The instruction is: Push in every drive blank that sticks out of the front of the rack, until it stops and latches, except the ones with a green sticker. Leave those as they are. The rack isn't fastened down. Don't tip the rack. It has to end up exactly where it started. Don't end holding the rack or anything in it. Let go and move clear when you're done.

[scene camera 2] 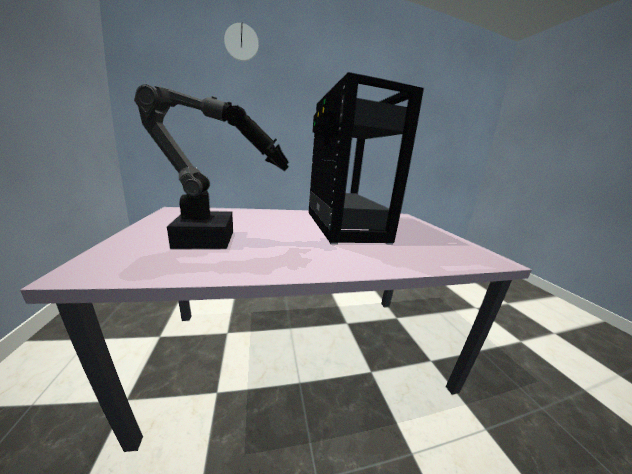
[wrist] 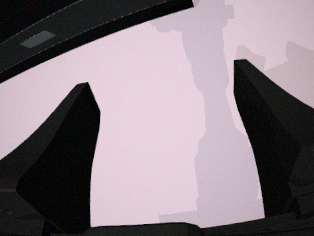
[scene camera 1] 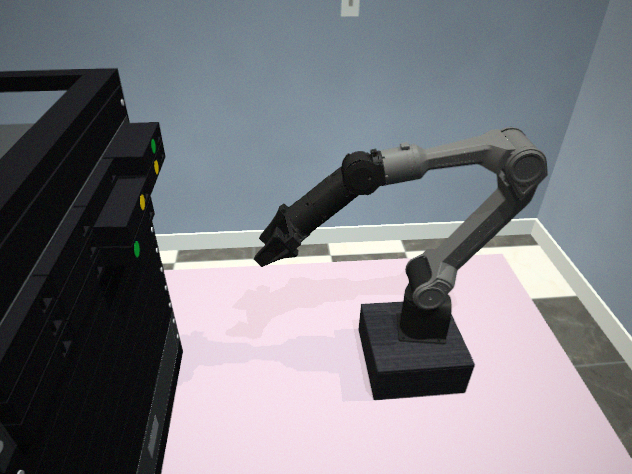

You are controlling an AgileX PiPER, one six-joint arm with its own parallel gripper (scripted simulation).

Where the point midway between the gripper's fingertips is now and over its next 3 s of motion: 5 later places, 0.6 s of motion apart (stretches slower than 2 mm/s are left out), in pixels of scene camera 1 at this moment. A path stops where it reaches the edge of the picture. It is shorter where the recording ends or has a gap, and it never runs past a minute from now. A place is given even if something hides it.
My gripper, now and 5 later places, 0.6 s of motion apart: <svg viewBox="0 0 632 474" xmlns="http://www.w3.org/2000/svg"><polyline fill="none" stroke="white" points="260,251 232,236 230,190 248,167 263,178 267,183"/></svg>
